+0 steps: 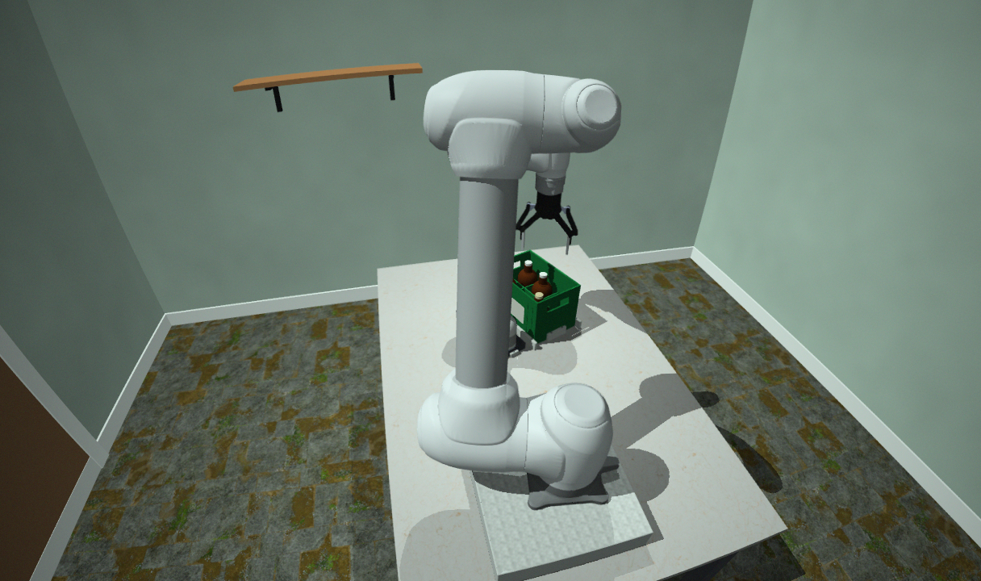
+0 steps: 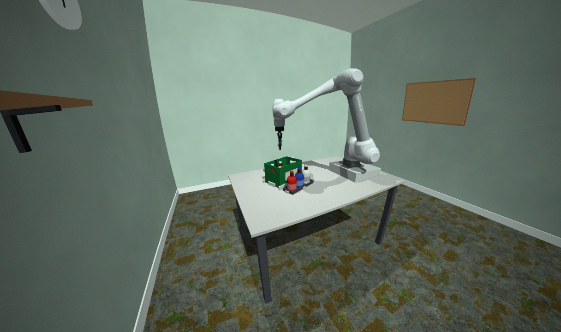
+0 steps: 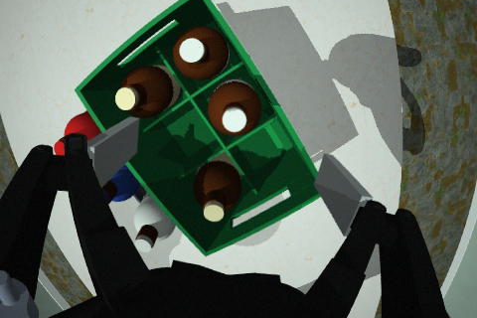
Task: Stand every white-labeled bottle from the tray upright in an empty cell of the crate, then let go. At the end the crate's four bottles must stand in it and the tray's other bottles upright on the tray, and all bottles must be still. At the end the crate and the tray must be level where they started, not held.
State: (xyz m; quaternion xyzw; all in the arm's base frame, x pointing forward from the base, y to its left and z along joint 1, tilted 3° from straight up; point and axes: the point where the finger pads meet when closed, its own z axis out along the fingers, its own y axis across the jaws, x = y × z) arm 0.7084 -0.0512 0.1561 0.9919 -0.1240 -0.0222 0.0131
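Now: hand 180 mm past the white-labeled bottle, 180 mm above it and 140 mm to the right of it. The rest, counted from my hand: blue bottle (190 mm to the left, 180 mm below, 100 mm behind); red bottle (240 mm to the left, 180 mm below, 20 mm behind); green crate (180 mm below, 40 mm to the left, 20 mm behind).
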